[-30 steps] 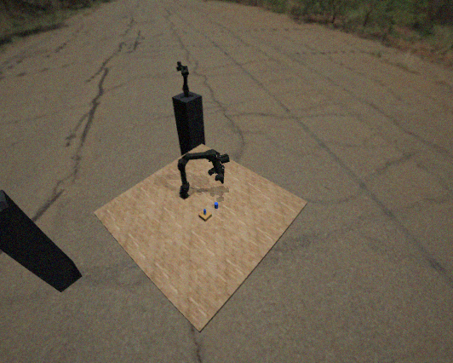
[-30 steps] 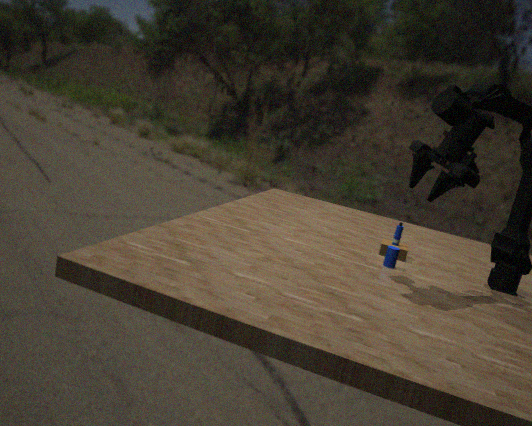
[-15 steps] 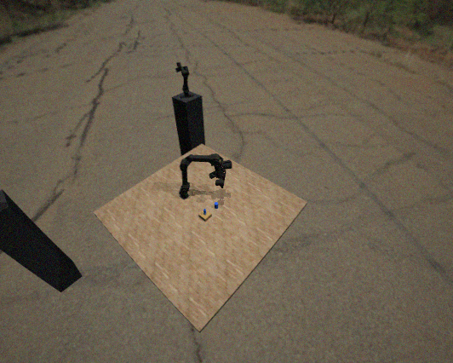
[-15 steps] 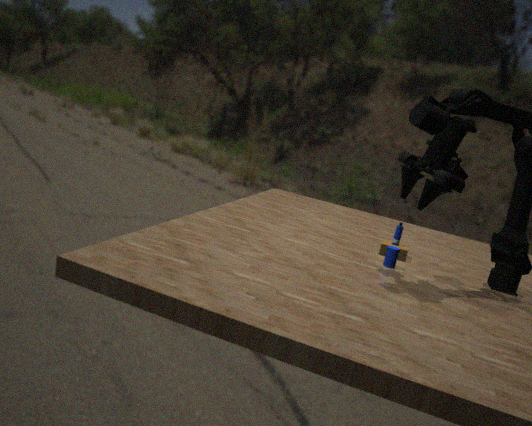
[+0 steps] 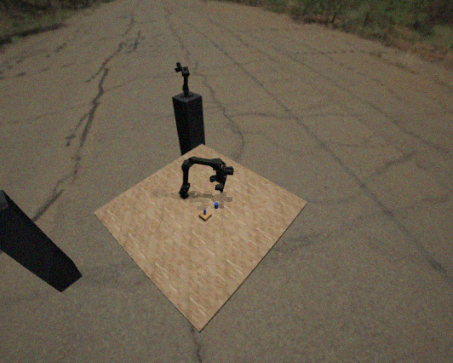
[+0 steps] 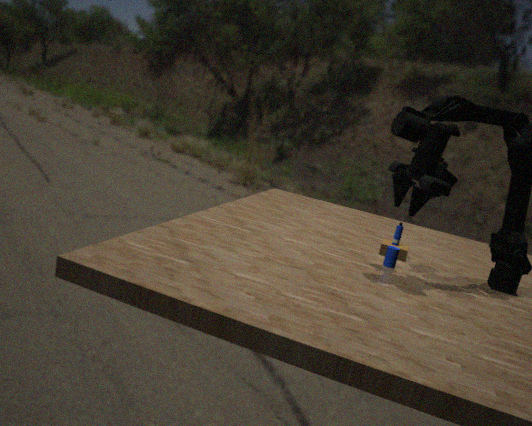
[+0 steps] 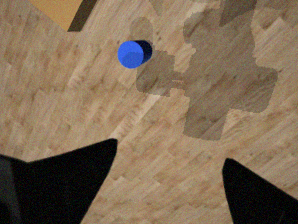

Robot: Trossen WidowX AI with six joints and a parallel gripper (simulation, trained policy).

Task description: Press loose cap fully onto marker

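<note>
Right now the blue cap is 8 cm to the right of my gripper tip and 13 cm below it. Also, from my gripper tip: tan holder block (1 cm behind, 20 cm to the right, 14 cm below).
</note>
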